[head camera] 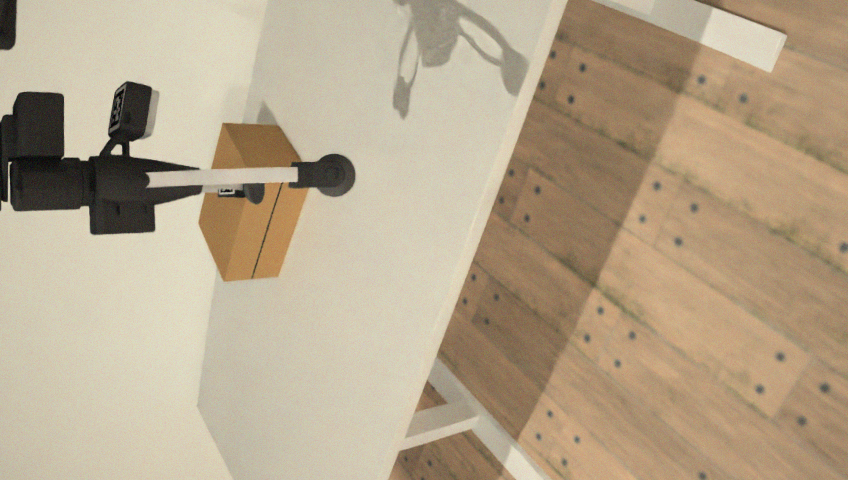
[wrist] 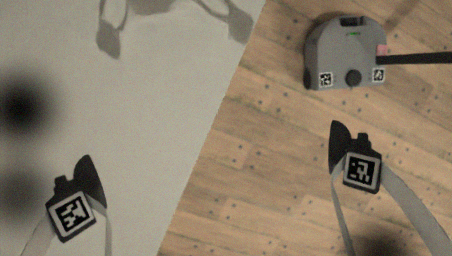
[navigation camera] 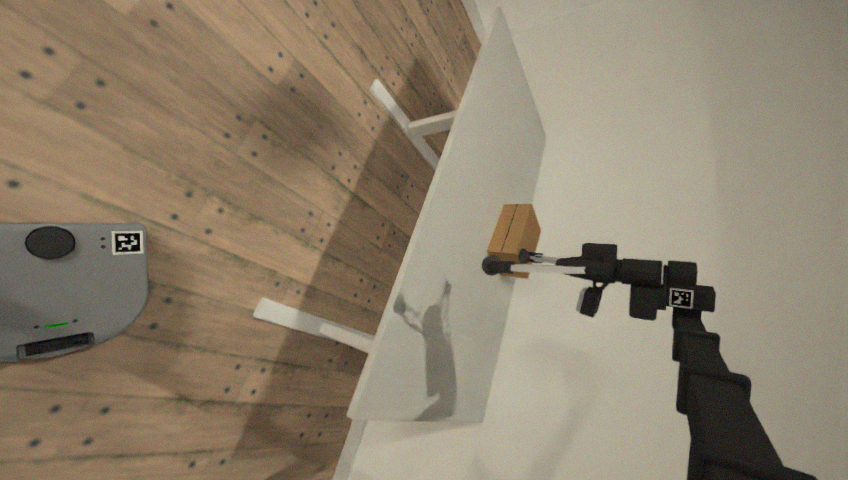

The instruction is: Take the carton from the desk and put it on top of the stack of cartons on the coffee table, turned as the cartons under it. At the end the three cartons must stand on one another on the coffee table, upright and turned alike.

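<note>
The brown carton stands on the white desk, near its long edge by the wall. A dark line runs across its top. My gripper is open, its fingers wide apart with nothing between them in the wrist view. It is seen nearly edge-on in the head view, where its fingers overlap and partly hide the carton. Its shadow falls on the desk to one side of the carton. The carton does not show in the wrist view. The coffee table and its stack do not show.
White desk legs reach out over the wooden floor. My grey base is on the floor beside the desk. A pale wall rises behind the desk.
</note>
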